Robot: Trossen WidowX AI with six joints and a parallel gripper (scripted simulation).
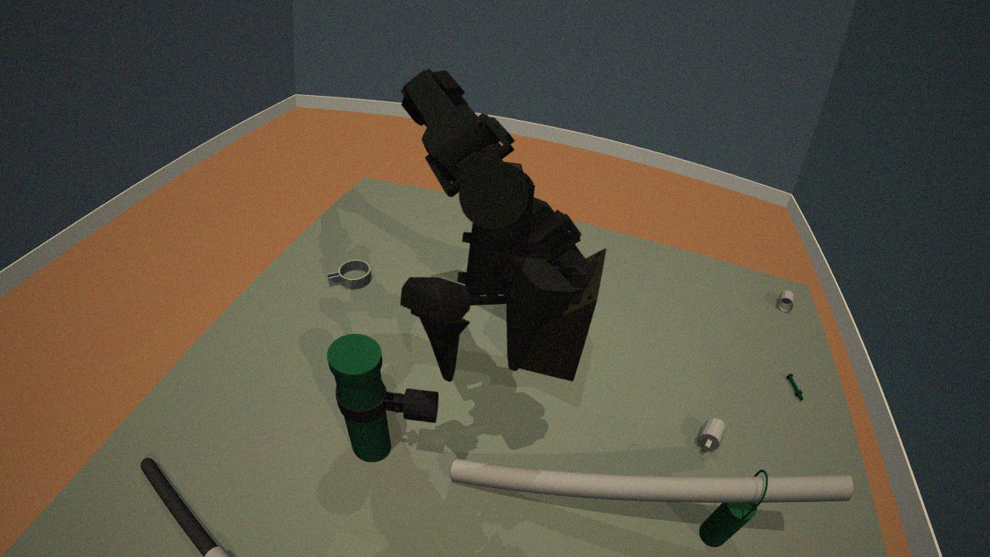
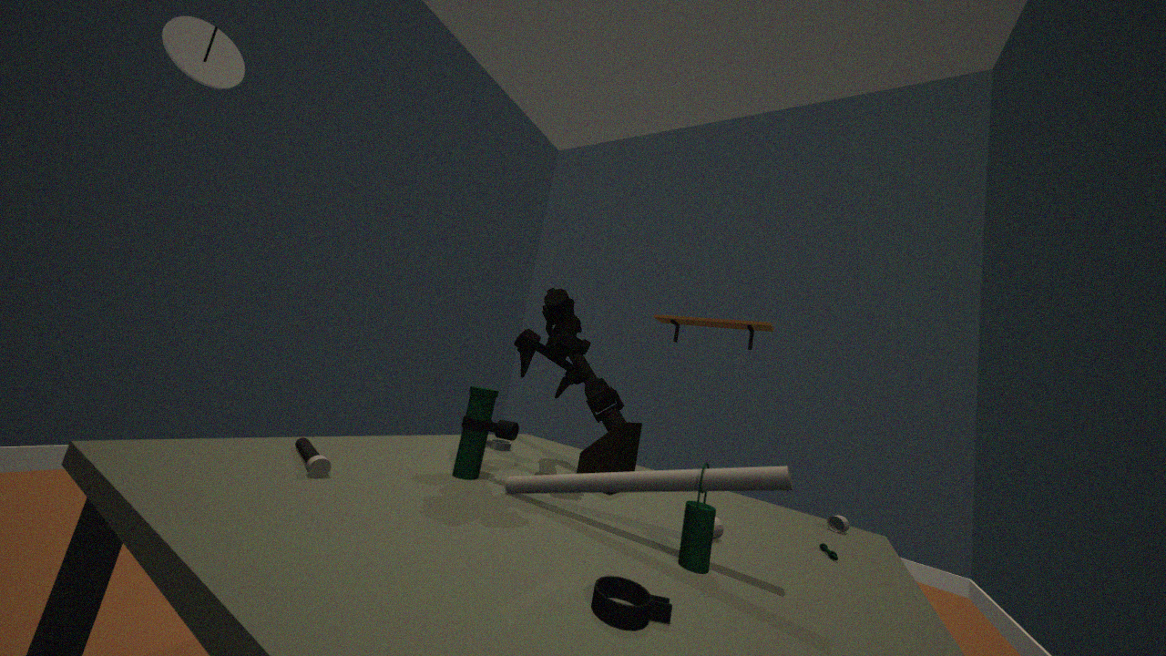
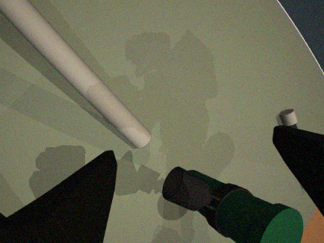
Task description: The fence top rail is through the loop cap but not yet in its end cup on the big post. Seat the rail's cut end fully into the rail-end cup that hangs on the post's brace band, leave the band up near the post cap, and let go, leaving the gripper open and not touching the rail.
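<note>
Right now my gripper tip is 11 cm above the black rail-end cup and 9 cm to the left of it. Also, from my gripper tip: green bolt: 54 cm to the left, 40 cm behind, 23 cm below; short green post: 38 cm to the left, 13 cm below, 3 cm behind.
</note>
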